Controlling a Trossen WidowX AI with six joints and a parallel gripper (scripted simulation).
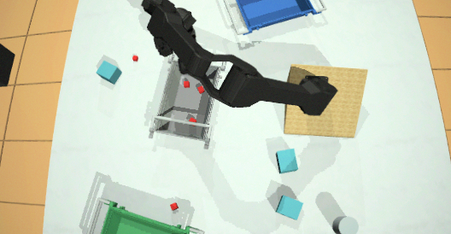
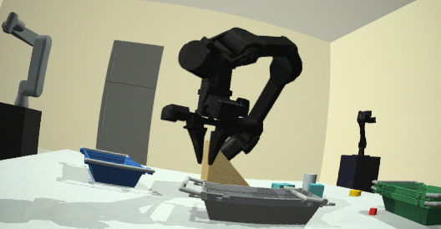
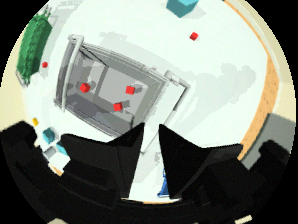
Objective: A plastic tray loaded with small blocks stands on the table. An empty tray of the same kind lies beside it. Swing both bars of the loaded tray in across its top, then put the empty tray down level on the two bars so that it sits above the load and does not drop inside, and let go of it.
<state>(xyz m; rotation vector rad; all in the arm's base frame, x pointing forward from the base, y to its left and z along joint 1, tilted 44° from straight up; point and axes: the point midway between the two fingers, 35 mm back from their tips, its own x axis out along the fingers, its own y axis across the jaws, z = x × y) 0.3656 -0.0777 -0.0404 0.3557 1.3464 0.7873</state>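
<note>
The blue tray is 25 cm to the right of my gripper tip, 24 cm behind it and 6 cm below it. Also, from my gripper tip: grey cylinder 47 cm behind, 46 cm to the left, 7 cm below.
</note>
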